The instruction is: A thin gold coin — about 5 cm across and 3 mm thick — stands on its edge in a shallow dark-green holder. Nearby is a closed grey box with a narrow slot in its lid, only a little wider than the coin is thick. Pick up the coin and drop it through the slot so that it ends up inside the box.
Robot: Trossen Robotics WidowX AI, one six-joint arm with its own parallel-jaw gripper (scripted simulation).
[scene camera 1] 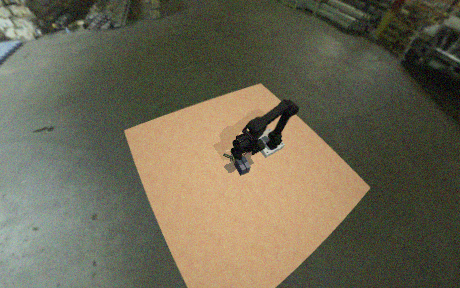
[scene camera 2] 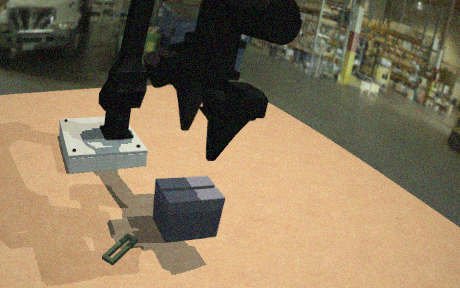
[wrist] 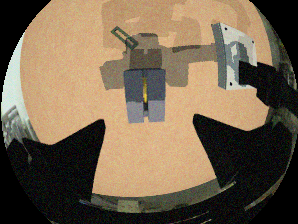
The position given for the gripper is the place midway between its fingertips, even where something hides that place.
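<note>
Open and holding nothing, the gripper [scene camera 2: 196, 144] can be seen from the wrist as well, where the gripper [wrist: 150, 121] appears again.
</note>
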